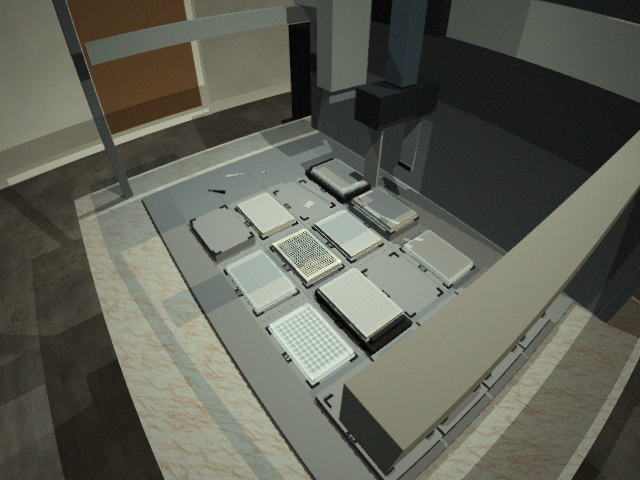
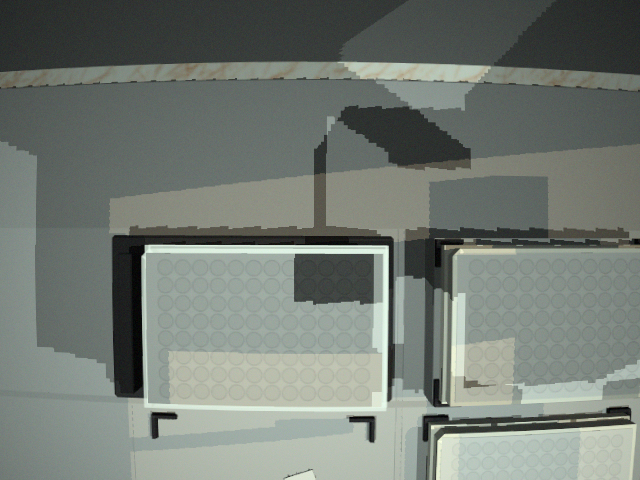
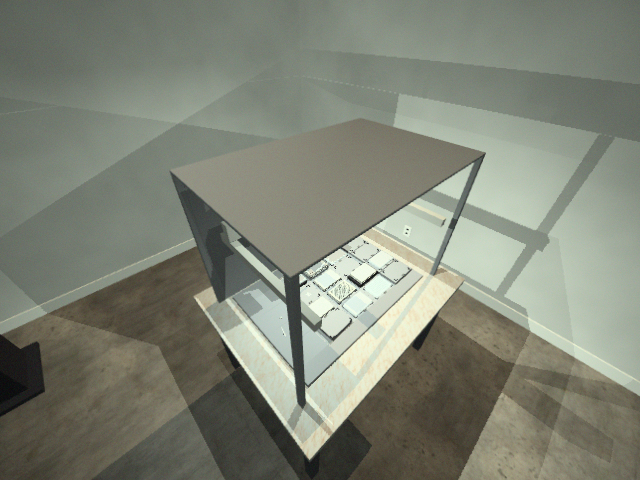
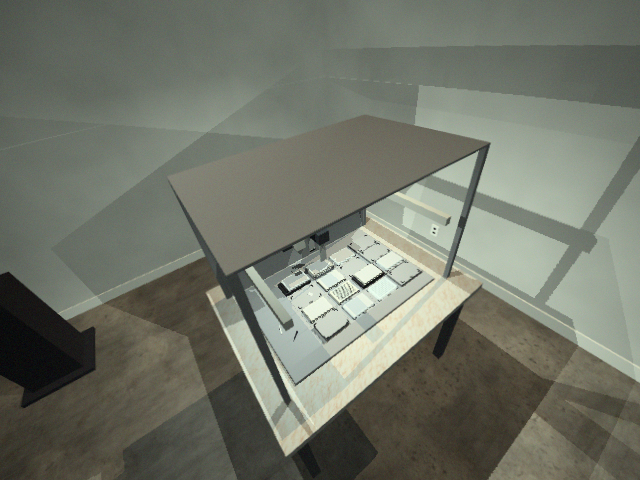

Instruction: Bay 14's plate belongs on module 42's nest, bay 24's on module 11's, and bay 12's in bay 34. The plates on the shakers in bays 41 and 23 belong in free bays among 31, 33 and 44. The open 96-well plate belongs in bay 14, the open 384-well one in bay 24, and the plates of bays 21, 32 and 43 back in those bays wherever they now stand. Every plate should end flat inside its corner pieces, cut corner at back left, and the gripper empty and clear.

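Frame: origin at the robot's base, x left, y back, z up, level; metres.
Seen in the pictures: gripper, fingertip midpoint: (image 1: 388,175) (image 4: 317,255); robot's base, origin of the base link: (image 1: 195,227) (image 3: 331,339) (image 4: 325,339).
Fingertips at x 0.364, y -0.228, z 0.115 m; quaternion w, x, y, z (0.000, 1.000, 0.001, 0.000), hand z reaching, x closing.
Note:
Offsets run from my fingertips to a thing's top centre. "*": to the spot under its first point.
My gripper (image 1: 388,176) is open and empty, its jaws above the back-left part of module 42. A lidded plate {dy +0.000, dx +0.000, dz -0.081 m} (image 1: 385,206) (image 2: 553,320) lies flat on module 42, cut corner at back left. Lidded plates stand on the back-left shaker, bay 41 {* dy +0.148, dx -0.012, dz -0.078 m} (image 1: 338,176) (image 2: 266,325), and the shaker in bay 23 {* dy -0.170, dx -0.219, dz -0.078 m} (image 1: 361,302). The open 384-well plate {dy +0.000, dx -0.214, dz -0.100 m} (image 1: 307,254) is in bay 22, the open 96-well plate {dy -0.164, dx -0.321, dz -0.100 m} (image 1: 311,342) in bay 13. Other plates stand in bays 12 {dy +0.000, dx -0.321, dz -0.101 m} (image 1: 261,281), 21 (image 1: 266,212), 32 (image 1: 347,233) and 43 {dy -0.164, dx +0.000, dz -0.101 m} (image 1: 438,256). Module 11 {dy +0.165, dx -0.323, dz -0.093 m} (image 1: 219,232) is bare.
Bays 31 and 33 hold no plate; a white scrap {dy +0.138, dx -0.109, dz -0.114 m} (image 1: 308,204) (image 2: 300,474) lies in bay 31. A pale beam (image 1: 480,320) hides most of the right column. The parked pipetting stage (image 1: 343,46) hangs left of the gripper. A small black rod {dy +0.325, dx -0.266, dz -0.107 m} (image 1: 217,191) lies at the deck's left.

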